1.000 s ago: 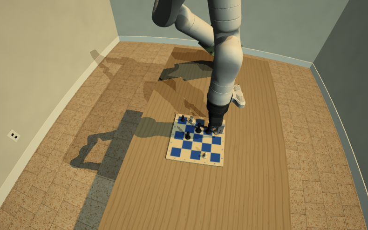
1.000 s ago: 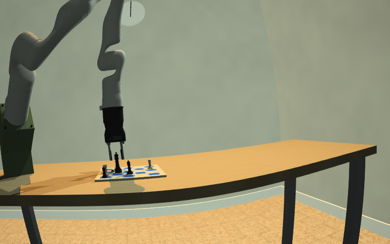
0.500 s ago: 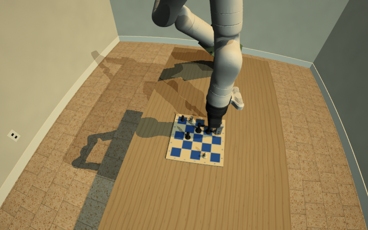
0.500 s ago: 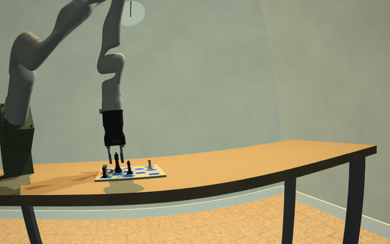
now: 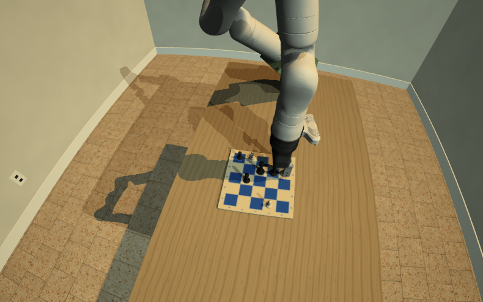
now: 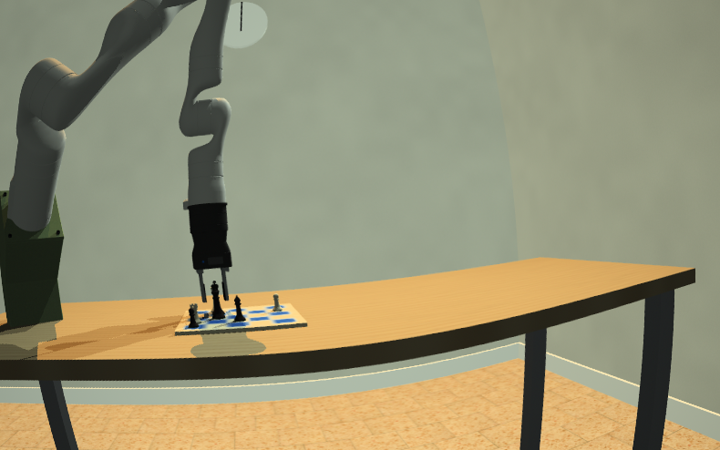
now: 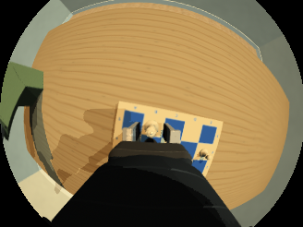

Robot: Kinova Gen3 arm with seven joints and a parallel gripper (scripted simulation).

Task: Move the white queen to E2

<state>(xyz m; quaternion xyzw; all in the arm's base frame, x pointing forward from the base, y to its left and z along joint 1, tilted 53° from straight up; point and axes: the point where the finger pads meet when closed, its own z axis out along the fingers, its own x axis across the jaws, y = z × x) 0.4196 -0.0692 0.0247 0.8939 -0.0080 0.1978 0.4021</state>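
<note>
The white queen lies 10 mm below my hand. The rest, counted from my hand: small white piece (100 mm ahead, 70 mm to the right, 20 mm below); blue-and-cream chessboard (80 mm to the right, 40 mm below, 10 mm ahead).
</note>
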